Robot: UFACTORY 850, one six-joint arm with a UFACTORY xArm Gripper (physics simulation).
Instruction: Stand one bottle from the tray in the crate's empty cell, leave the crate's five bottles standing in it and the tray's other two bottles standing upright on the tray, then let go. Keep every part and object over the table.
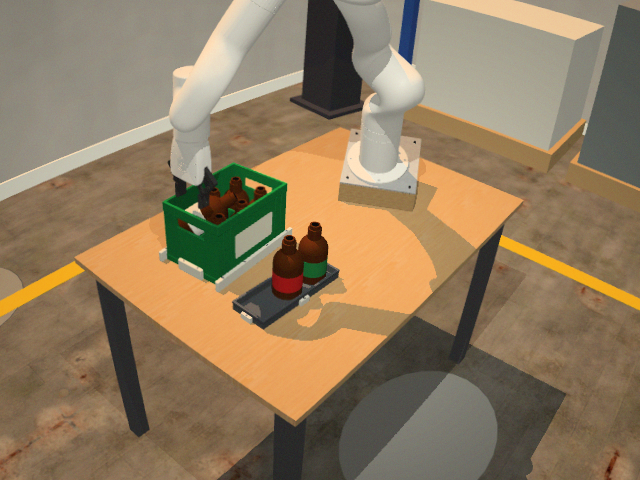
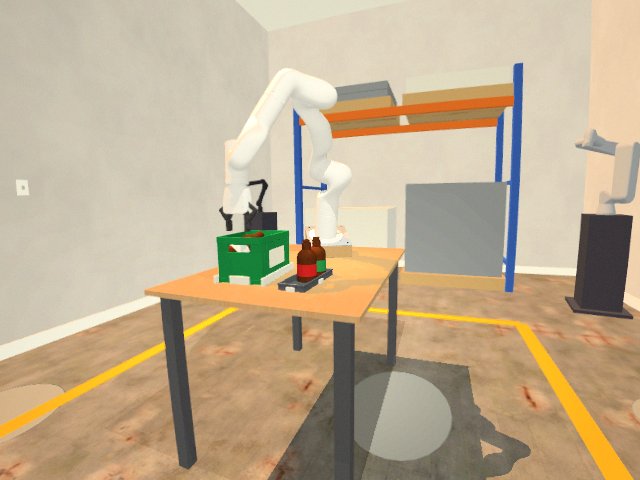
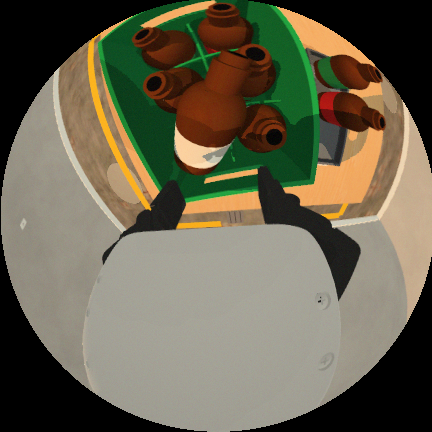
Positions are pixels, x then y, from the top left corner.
Labels:
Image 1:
gripper: 192, 201
red-label bottle: 288, 264
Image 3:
gripper: 217, 185
red-label bottle: 346, 109

